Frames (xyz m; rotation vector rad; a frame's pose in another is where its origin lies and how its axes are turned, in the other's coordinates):
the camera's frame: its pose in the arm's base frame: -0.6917 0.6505 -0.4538 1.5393 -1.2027 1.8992
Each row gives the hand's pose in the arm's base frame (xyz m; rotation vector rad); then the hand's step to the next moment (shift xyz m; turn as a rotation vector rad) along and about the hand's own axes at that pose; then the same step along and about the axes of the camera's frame.
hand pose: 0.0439 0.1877 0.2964 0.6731 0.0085 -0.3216
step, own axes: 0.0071 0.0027 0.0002 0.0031 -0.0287 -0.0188
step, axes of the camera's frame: -0.0013 -0.0060 0.0045 -0.0273 0.0202 0.0059
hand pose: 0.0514 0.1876 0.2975 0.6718 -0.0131 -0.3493
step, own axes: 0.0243 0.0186 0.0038 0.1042 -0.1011 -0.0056
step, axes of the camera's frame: 0.0019 -0.0276 0.0136 -0.0717 0.0326 0.1221
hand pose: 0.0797 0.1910 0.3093 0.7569 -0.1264 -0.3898
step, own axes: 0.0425 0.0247 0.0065 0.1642 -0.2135 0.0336
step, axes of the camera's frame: 0.0064 -0.0391 0.0297 -0.0988 0.1082 0.2285
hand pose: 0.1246 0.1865 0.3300 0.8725 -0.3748 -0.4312
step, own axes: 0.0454 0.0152 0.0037 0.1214 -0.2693 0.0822
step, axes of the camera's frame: 0.0103 -0.0287 0.0370 -0.0893 0.1928 0.2210
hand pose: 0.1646 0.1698 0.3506 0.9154 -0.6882 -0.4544
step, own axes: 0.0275 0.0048 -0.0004 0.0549 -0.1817 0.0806
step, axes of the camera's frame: 0.0092 -0.0121 0.0234 -0.0484 0.1561 0.1258
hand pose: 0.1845 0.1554 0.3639 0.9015 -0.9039 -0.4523
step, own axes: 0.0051 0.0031 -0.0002 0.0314 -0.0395 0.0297
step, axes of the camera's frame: 0.0040 -0.0032 0.0031 0.0050 0.0388 0.0435
